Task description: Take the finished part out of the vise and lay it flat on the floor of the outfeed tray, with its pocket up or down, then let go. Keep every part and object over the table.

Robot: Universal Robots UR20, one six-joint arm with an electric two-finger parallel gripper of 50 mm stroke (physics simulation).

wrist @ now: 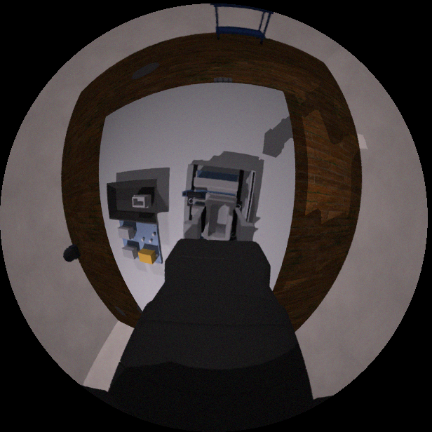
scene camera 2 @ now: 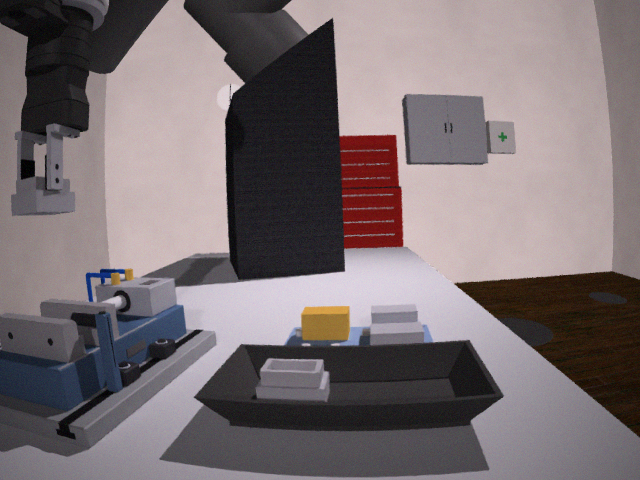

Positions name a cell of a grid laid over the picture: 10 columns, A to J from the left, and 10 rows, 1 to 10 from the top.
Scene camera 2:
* my gripper: A4
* yellow block: E7
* blue upright: B8
